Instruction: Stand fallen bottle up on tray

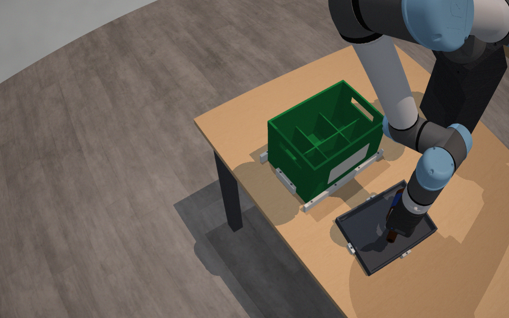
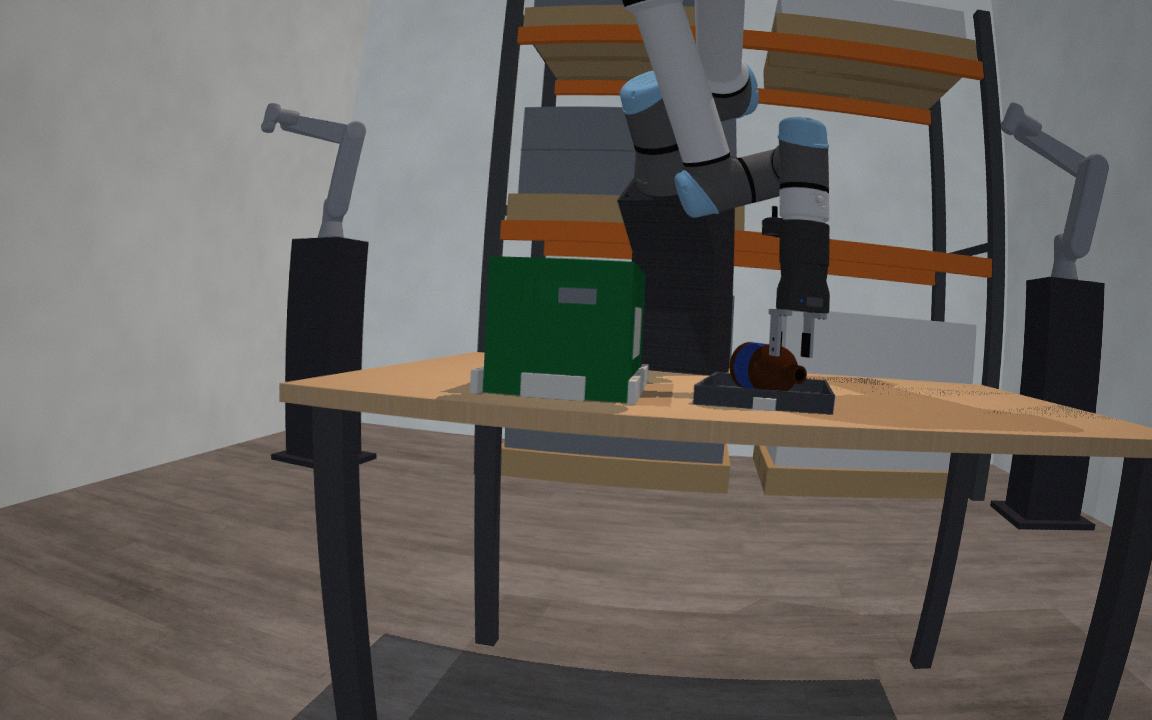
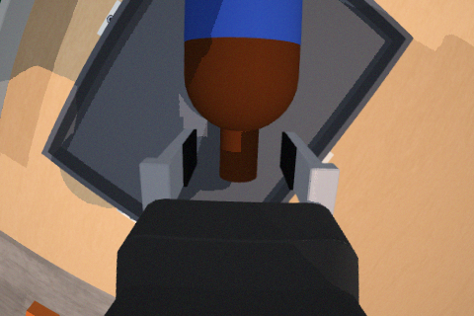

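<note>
Now: hand 40 mm past the brown bottle, 40 mm above it and 30 mm to the left of it. The rest, counted from my hand: green crate: 320 mm to the right, 20 mm ahead; then dark grey tray: 70 mm below, 30 mm to the right, 20 mm behind.
</note>
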